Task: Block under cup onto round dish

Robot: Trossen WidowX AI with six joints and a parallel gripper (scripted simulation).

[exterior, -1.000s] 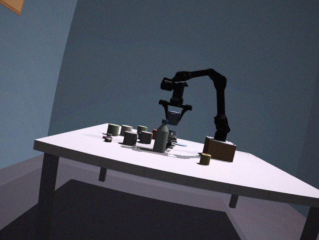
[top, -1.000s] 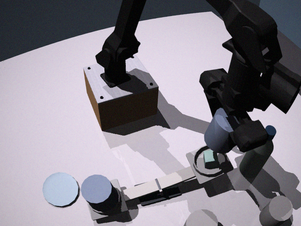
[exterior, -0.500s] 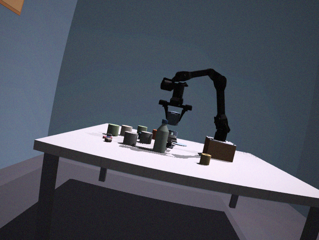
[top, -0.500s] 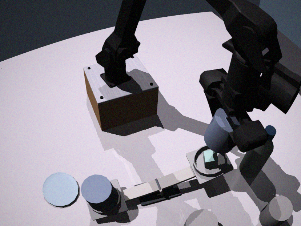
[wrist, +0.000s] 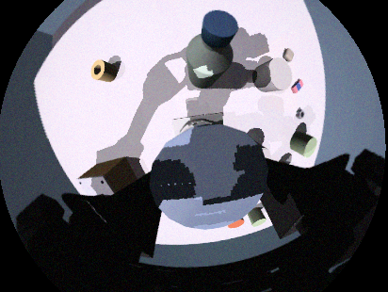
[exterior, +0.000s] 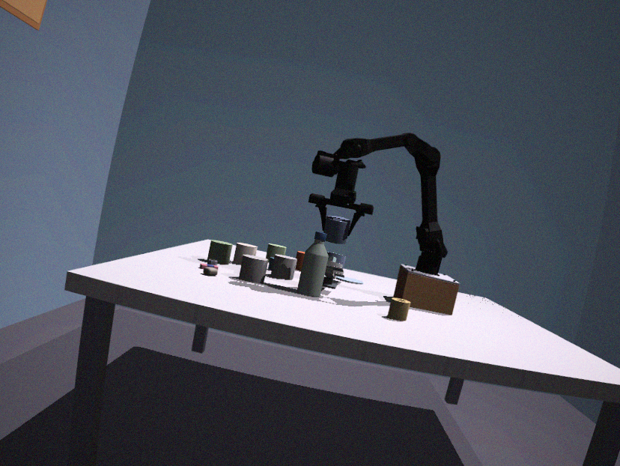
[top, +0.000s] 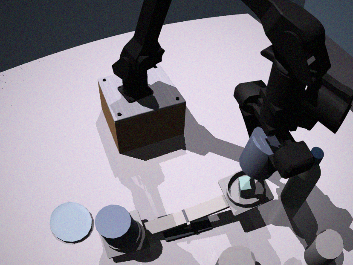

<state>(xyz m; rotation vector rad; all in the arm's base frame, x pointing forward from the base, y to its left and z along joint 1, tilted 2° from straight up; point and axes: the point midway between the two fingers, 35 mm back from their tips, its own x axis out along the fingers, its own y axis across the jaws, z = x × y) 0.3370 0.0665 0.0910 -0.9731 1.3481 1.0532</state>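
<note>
Now: gripper tip 160 mm past the round pale-blue dish, 340 mm to the left of it and 170 mm above it. Also, from my gripper tip: cup (10 mm ahead, 20 mm to the left, 10 mm above); grey-green bottle (60 mm ahead, 110 mm to the left, 60 mm below); small balance (30 mm behind, 130 mm to the right, 150 mm below).
</note>
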